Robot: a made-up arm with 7 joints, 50 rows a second.
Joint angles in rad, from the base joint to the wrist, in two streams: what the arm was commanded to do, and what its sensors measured. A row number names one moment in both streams.
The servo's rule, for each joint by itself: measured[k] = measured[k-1] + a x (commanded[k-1-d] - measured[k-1]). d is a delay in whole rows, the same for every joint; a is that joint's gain. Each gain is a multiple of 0.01, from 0.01 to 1. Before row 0 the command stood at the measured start. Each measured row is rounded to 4 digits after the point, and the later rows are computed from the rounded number. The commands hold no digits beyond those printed.
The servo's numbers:
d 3
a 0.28 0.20 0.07 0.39 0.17 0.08 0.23
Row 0, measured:
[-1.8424 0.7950 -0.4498 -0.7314 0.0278 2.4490 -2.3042]
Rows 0 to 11, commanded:
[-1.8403 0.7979 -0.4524 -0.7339 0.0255 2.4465 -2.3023]
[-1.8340 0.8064 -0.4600 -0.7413 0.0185 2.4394 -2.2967]
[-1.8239 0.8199 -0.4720 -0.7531 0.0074 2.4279 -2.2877]
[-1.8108 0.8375 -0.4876 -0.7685 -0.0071 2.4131 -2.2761]
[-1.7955 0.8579 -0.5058 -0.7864 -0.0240 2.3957 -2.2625]
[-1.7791 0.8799 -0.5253 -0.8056 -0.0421 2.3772 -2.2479]
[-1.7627 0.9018 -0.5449 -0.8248 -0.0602 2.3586 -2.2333]
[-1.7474 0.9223 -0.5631 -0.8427 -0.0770 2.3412 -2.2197]
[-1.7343 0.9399 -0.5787 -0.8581 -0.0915 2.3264 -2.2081]
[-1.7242 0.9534 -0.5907 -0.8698 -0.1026 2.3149 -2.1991]
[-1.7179 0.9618 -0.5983 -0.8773 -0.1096 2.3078 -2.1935]
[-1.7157 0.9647 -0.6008 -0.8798 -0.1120 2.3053 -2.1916]
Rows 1 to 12, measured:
[-1.8424 0.7950 -0.4498 -0.7314 0.0278 2.4490 -2.3042]
[-1.8424 0.7950 -0.4498 -0.7314 0.0278 2.4490 -2.3042]
[-1.8424 0.7950 -0.4498 -0.7314 0.0278 2.4490 -2.3042]
[-1.8418 0.7956 -0.4500 -0.7324 0.0274 2.4488 -2.3038]
[-1.8396 0.7978 -0.4507 -0.7359 0.0259 2.4480 -2.3022]
[-1.8352 0.8022 -0.4522 -0.7426 0.0228 2.4464 -2.2989]
[-1.8284 0.8093 -0.4547 -0.7527 0.0177 2.4437 -2.2937]
[-1.8192 0.8190 -0.4583 -0.7658 0.0106 2.4399 -2.2865]
[-1.8080 0.8312 -0.4630 -0.7813 0.0016 2.4349 -2.2776]
[-1.7953 0.8453 -0.4687 -0.7983 -0.0089 2.4288 -2.2674]
[-1.7819 0.8607 -0.4753 -0.8156 -0.0205 2.4218 -2.2564]
[-1.7686 0.8765 -0.4825 -0.8322 -0.0326 2.4142 -2.2453]

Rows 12 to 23, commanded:
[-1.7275 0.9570 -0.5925 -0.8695 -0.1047 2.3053 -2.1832]
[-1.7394 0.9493 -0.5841 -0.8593 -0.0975 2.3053 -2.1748]
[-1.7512 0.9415 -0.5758 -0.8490 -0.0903 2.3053 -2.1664]
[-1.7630 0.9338 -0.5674 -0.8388 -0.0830 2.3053 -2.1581]
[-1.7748 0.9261 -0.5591 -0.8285 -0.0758 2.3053 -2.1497]
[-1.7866 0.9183 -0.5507 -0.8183 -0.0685 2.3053 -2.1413]
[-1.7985 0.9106 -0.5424 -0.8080 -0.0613 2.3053 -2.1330]
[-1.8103 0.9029 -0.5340 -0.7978 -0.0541 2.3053 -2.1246]
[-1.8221 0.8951 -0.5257 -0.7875 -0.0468 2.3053 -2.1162]
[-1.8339 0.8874 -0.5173 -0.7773 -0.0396 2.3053 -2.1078]
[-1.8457 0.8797 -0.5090 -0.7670 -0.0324 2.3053 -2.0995]
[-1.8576 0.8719 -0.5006 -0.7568 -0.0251 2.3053 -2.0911]
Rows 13 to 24, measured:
[-1.7562 0.8919 -0.4901 -0.8469 -0.0445 2.4063 -2.2347]
[-1.7455 0.9059 -0.4977 -0.8588 -0.0556 2.3984 -2.2252]
[-1.7372 0.9177 -0.5049 -0.8670 -0.0652 2.3910 -2.2175]
[-1.7345 0.9256 -0.5110 -0.8680 -0.0719 2.3841 -2.2096]
[-1.7359 0.9303 -0.5161 -0.8646 -0.0763 2.3778 -2.2016]
[-1.7402 0.9325 -0.5203 -0.8585 -0.0787 2.3720 -2.1935]
[-1.7466 0.9328 -0.5236 -0.8508 -0.0794 2.3667 -2.1854]
[-1.7545 0.9315 -0.5261 -0.8421 -0.0788 2.3618 -2.1772]
[-1.7635 0.9289 -0.5278 -0.8328 -0.0770 2.3573 -2.1689]
[-1.7733 0.9252 -0.5288 -0.8231 -0.0743 2.3531 -2.1606]
[-1.7837 0.9207 -0.5292 -0.8132 -0.0709 2.3493 -2.1523]
[-1.7945 0.9156 -0.5290 -0.8032 -0.0668 2.3458 -2.1440]

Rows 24 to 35, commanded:
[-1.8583 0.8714 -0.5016 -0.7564 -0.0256 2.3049 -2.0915]
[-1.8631 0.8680 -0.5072 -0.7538 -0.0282 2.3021 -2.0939]
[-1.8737 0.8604 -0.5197 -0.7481 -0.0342 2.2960 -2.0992]
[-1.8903 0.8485 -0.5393 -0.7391 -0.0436 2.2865 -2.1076]
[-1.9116 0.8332 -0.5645 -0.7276 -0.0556 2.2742 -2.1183]
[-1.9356 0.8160 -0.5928 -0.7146 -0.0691 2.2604 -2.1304]
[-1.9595 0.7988 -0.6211 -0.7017 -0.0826 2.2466 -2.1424]
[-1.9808 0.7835 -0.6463 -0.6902 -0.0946 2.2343 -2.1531]
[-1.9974 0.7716 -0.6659 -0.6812 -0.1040 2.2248 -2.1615]
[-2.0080 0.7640 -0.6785 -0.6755 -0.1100 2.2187 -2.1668]
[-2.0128 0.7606 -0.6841 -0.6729 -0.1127 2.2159 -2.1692]
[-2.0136 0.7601 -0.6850 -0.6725 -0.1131 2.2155 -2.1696]
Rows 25 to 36, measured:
[-1.8055 0.9100 -0.5282 -0.7931 -0.0622 2.3426 -2.1357]
[-1.8168 0.9039 -0.5269 -0.7829 -0.0571 2.3396 -2.1274]
[-1.8282 0.8975 -0.5251 -0.7727 -0.0517 2.3369 -2.1191]
[-1.8366 0.8923 -0.5235 -0.7663 -0.0473 2.3343 -2.1128]
[-1.8440 0.8874 -0.5224 -0.7614 -0.0441 2.3317 -2.1085]
[-1.8523 0.8820 -0.5222 -0.7562 -0.0424 2.3288 -2.1064]
[-1.8629 0.8753 -0.5234 -0.7495 -0.0426 2.3254 -2.1067]
[-1.8765 0.8669 -0.5263 -0.7410 -0.0448 2.3213 -2.1094]
[-1.8930 0.8567 -0.5310 -0.7307 -0.0489 2.3164 -2.1142]
[-1.9116 0.8451 -0.5373 -0.7194 -0.0546 2.3108 -2.1207]
[-1.9310 0.8328 -0.5449 -0.7080 -0.0614 2.3047 -2.1282]
[-1.9496 0.8206 -0.5534 -0.6975 -0.0686 2.2983 -2.1359]

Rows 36 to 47, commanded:
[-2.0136 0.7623 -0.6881 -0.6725 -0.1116 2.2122 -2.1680]
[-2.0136 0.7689 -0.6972 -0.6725 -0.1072 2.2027 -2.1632]
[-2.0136 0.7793 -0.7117 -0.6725 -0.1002 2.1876 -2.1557]
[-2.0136 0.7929 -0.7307 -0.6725 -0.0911 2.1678 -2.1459]
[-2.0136 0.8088 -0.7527 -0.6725 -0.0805 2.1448 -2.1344]
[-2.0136 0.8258 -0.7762 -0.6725 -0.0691 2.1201 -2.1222]
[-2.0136 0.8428 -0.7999 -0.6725 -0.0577 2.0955 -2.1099]
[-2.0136 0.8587 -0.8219 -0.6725 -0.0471 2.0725 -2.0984]
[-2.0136 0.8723 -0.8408 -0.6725 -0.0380 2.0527 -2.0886]
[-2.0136 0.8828 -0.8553 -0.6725 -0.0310 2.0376 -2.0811]
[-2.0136 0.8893 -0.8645 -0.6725 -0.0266 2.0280 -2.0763]
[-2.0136 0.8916 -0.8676 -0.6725 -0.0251 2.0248 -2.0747]
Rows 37 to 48, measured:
[-1.9660 0.8093 -0.5622 -0.6889 -0.0756 2.2919 -2.1430]
[-1.9791 0.7996 -0.5707 -0.6827 -0.0819 2.2858 -2.1490]
[-1.9888 0.7917 -0.5787 -0.6787 -0.0872 2.2802 -2.1537]
[-1.9957 0.7858 -0.5864 -0.6763 -0.0913 2.2748 -2.1570]
[-2.0007 0.7824 -0.5942 -0.6748 -0.0940 2.2690 -2.1584]
[-2.0043 0.7818 -0.6024 -0.6739 -0.0951 2.2625 -2.1578]
[-2.0069 0.7840 -0.6114 -0.6734 -0.0944 2.2549 -2.1551]
[-2.0088 0.7890 -0.6213 -0.6730 -0.0920 2.2461 -2.1503]
[-2.0101 0.7964 -0.6321 -0.6728 -0.0881 2.2360 -2.1438]
[-2.0111 0.8057 -0.6438 -0.6727 -0.0829 2.2248 -2.1360]
[-2.0118 0.8163 -0.6563 -0.6726 -0.0768 2.2126 -2.1274]
[-2.0123 0.8275 -0.6692 -0.6726 -0.0702 2.1998 -2.1185]

